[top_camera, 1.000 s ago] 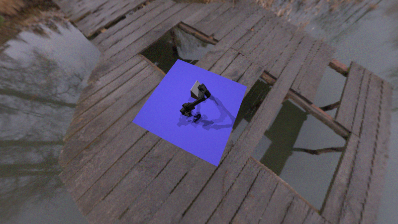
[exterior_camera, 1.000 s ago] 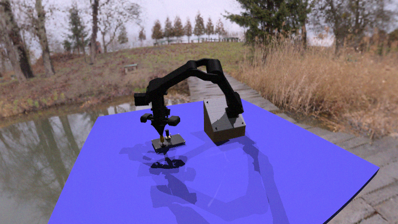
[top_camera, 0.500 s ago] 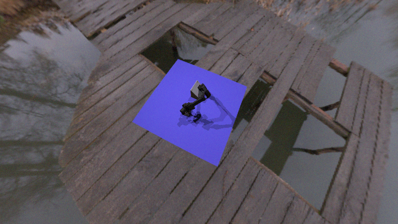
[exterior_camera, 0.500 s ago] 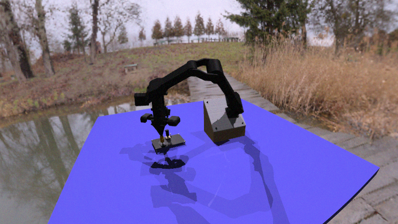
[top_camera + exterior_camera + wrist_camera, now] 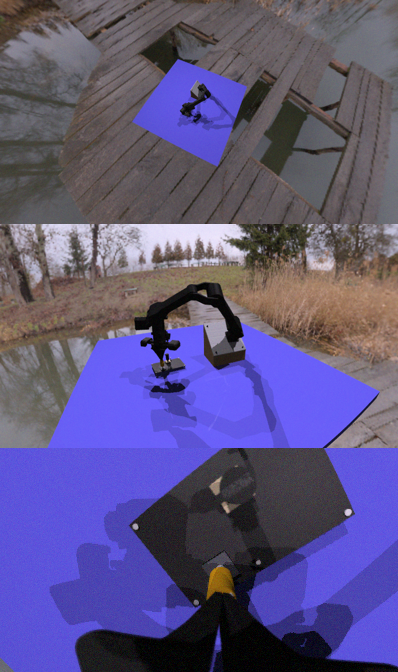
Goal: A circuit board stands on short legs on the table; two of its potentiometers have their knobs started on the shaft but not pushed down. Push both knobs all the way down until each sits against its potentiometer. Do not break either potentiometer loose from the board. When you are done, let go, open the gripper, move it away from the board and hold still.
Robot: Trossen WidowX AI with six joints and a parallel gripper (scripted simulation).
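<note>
My gripper tip is 10 mm above the orange knob. The rest, counted from my gripper tip: black knob: 30 mm behind, 60 mm to the right, 10 mm below.
</note>
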